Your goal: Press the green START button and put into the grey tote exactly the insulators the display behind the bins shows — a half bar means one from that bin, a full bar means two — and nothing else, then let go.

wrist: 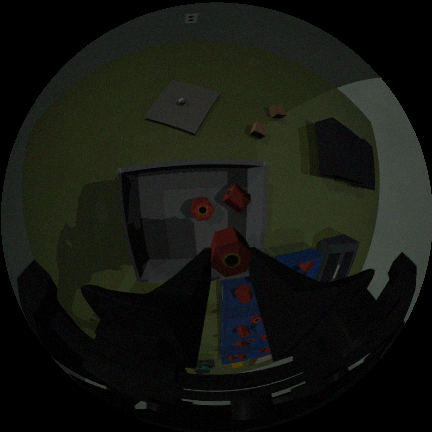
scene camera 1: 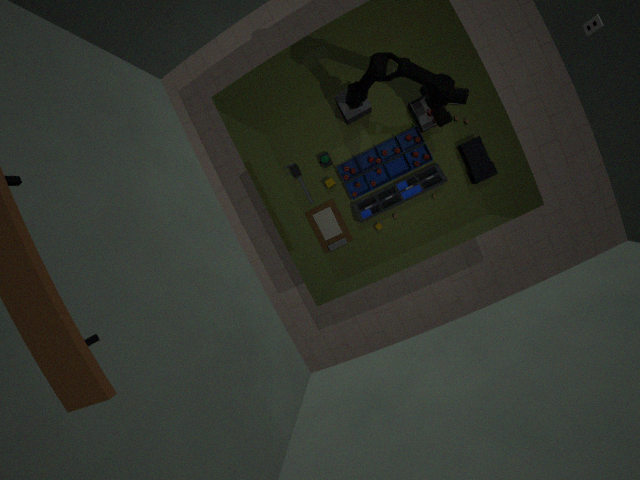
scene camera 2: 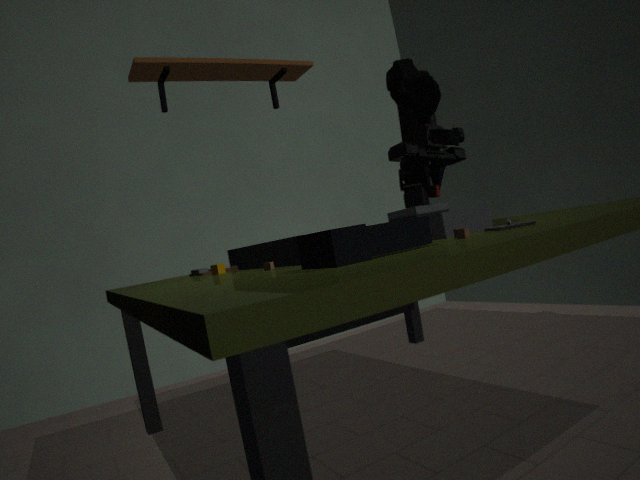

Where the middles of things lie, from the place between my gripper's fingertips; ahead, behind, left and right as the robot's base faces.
The grey tote [wrist: 162, 235] is 80 mm below my hand and 20 mm behind it. Also, from my hand: grey plate [wrist: 188, 117] 150 mm to the left, 100 mm below, 60 mm behind; then display panel [scene camera 2: 284, 252] 310 mm ahead, 240 mm to the right, 80 mm below; then dark box [scene camera 2: 333, 248] 260 mm ahead, 160 mm to the left, 80 mm below.
